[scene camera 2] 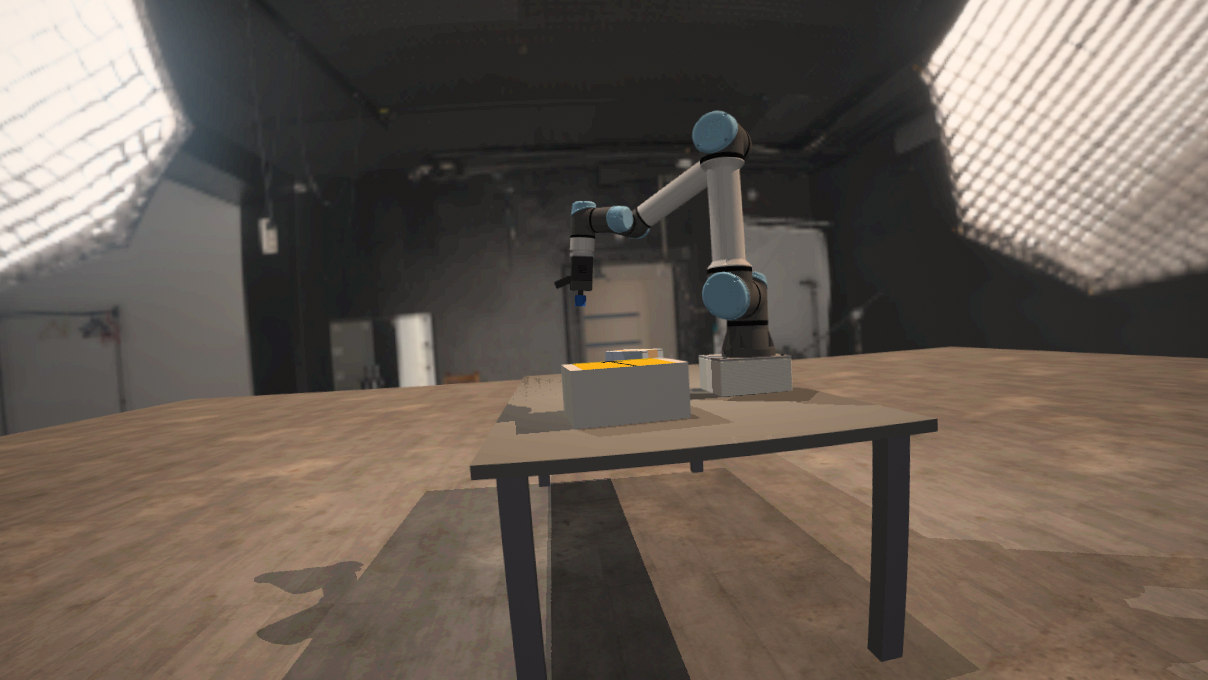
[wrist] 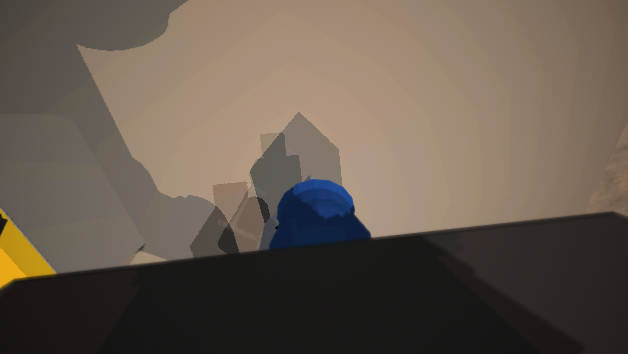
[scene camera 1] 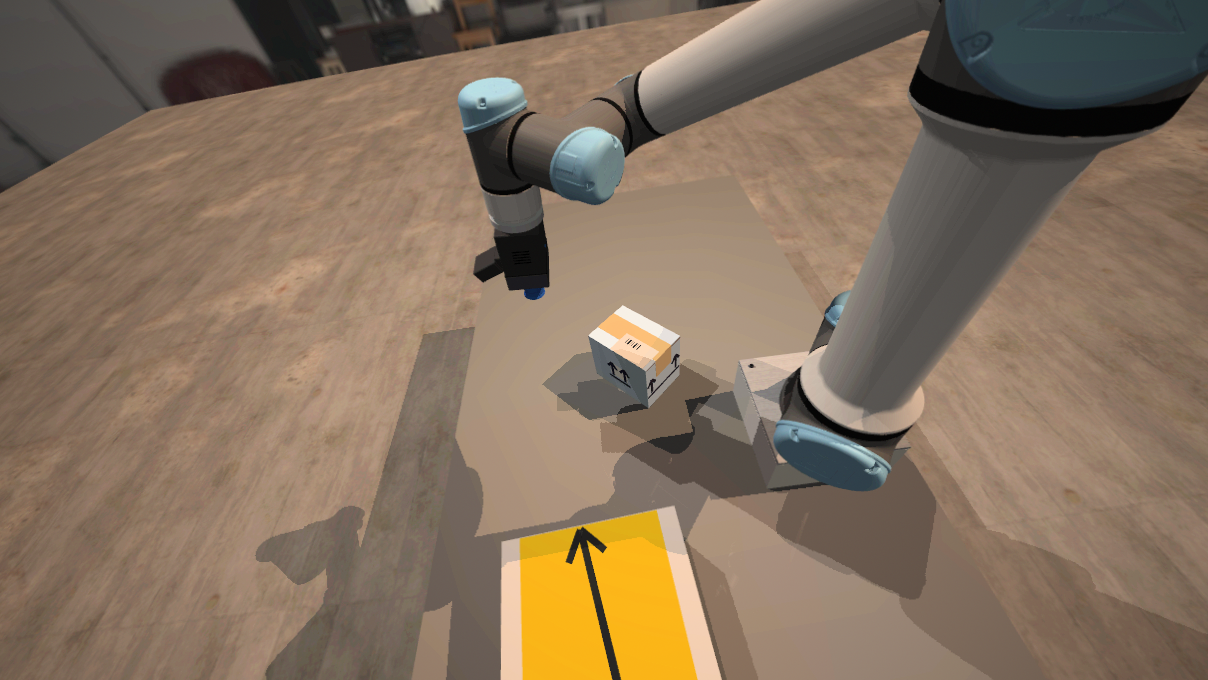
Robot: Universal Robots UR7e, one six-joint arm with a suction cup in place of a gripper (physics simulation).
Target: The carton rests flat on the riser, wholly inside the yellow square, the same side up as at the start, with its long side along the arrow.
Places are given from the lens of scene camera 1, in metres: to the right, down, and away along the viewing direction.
riser (scene camera 1: 621, 591): 0.02, 0.32, 0.52
carton (scene camera 1: 640, 357): 0.07, 0.03, 0.76
The marked spots on the carton and the riser are 0.38 m apart.
